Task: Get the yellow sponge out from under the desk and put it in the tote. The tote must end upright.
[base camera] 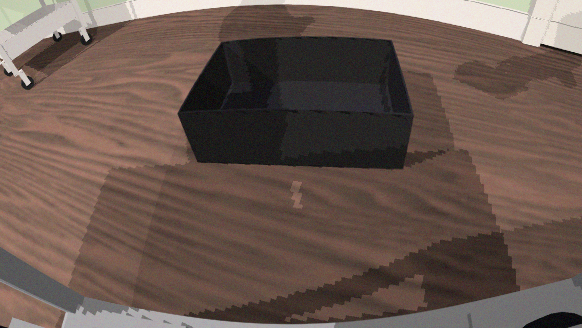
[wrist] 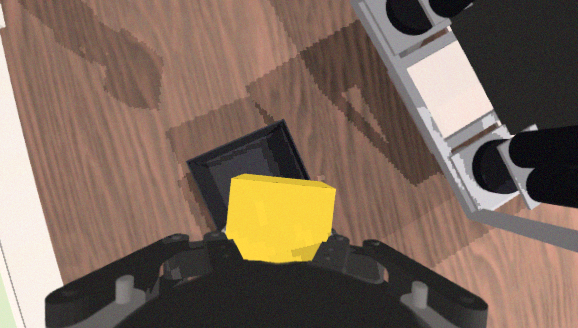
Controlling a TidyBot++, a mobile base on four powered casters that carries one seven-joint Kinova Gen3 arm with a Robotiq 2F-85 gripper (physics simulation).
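Places are measured from the arm's base along level axes (x left, y back, z up), in centimetres.
Pixels of known places: gripper, fingertip midpoint: point(wrist: 277, 231).
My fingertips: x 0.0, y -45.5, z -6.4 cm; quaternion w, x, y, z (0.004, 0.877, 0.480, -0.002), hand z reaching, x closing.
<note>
Ahead of a thing's pixels: the offset from my fingertips to its top centre.
The black tote @(dx +2.6, dy -4.0, dz -23.2 cm) point(base camera: 300, 140) point(wrist: 200, 192) stands upright on the wooden floor, its open top facing up. In the base camera view it is at the upper middle, close in front of the base, and the visible part of its inside holds no sponge. My gripper point(wrist: 277, 231) is shut on the yellow sponge @(dx +0.7, dy -0.5, dz +3.8 cm) point(wrist: 281, 215). In the wrist view the sponge is held above the tote and covers its lower right part. The gripper does not show in the base camera view. The desk cannot be made out in either view.
A white wheeled stand point(base camera: 35, 35) is at the upper left of the base camera view. A white wall point(wrist: 25, 200) runs behind the tote, along the left of the wrist view. My grey base frame point(wrist: 415, 105) is at the right of the wrist view.
</note>
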